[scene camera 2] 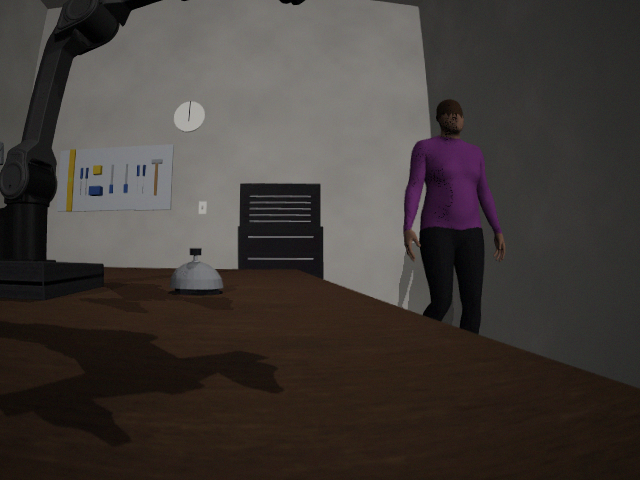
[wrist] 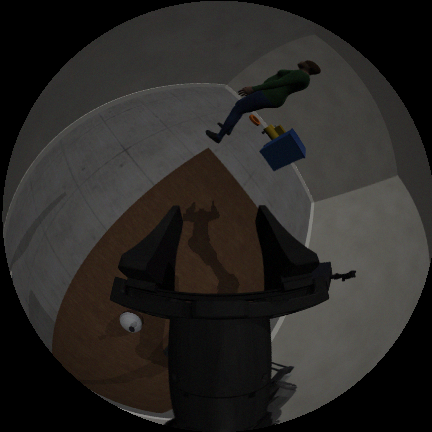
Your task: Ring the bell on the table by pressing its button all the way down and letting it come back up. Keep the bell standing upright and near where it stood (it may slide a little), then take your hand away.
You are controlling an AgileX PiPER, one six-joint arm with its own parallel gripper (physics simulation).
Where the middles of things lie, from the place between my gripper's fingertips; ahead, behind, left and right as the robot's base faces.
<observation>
Now: the silver dome bell [scene camera 2: 197, 278] 350 mm below my hand, 290 mm to the left of it and 140 mm behind it.
</observation>
